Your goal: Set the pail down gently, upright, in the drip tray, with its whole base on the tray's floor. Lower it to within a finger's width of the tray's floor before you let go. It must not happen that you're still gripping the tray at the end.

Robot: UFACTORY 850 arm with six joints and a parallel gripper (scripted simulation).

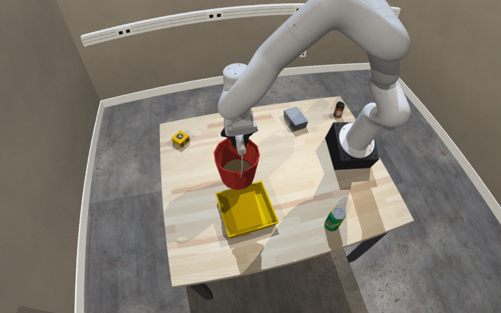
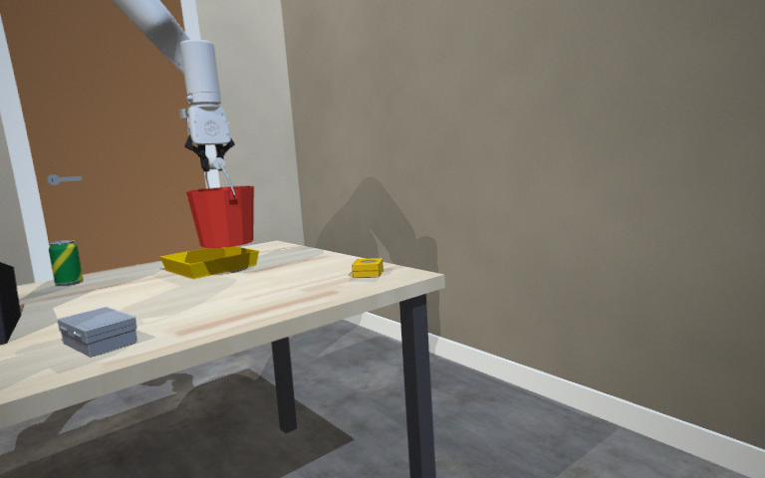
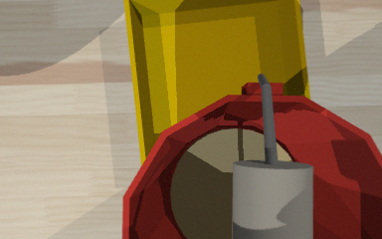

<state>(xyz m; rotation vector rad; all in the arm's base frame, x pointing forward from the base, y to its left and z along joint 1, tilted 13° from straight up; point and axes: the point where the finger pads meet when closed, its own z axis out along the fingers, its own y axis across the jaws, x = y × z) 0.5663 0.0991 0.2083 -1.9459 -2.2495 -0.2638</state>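
Now: hand 1 cm short of the red pail and 9 cm above it. The rest, counted from my hand: pail handle (3 cm below); yellow drip tray (2 cm behind, 13 cm to the left, 30 cm below); green can (38 cm behind, 22 cm to the left, 25 cm below).
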